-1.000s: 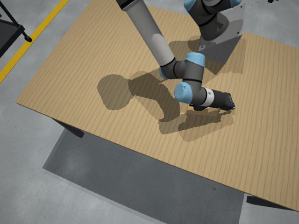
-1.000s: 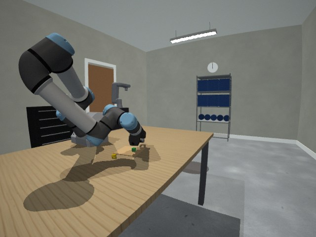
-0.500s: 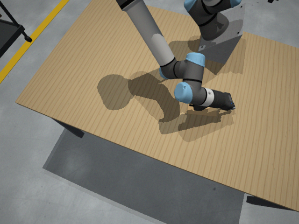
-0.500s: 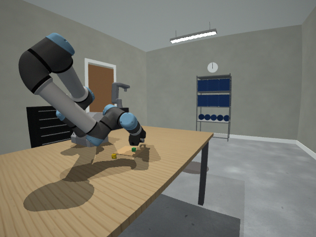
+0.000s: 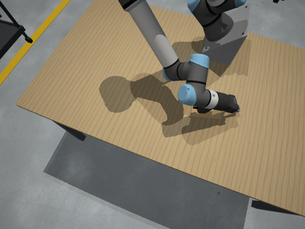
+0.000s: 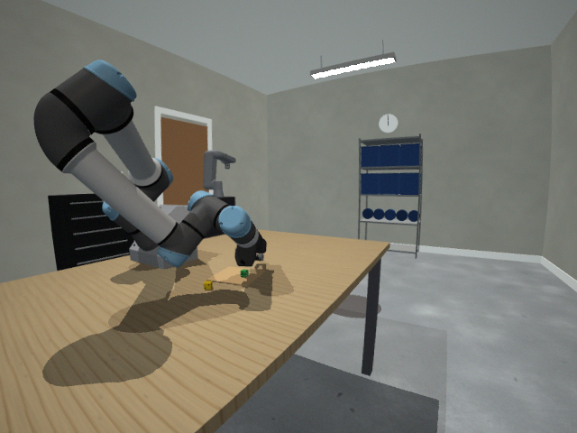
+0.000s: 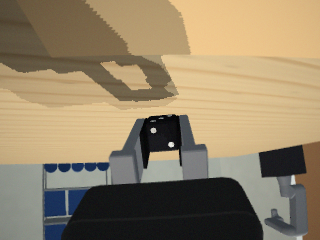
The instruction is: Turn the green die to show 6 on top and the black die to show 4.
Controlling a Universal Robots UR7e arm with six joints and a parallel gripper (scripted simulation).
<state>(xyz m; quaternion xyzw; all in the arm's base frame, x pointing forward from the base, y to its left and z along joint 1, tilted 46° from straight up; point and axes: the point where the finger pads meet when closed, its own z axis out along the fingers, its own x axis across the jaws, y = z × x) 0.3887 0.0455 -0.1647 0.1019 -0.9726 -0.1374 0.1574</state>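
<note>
The green die is 4 cm ahead of my hand, 13 cm to the right of it and 2 cm below it. From my hand the other things lie so: yellow die: 25 cm to the right, 2 cm below; black die: 1 cm to the left, 1 cm below; tan mat: 1 cm ahead, 13 cm to the right, 3 cm below.
</note>
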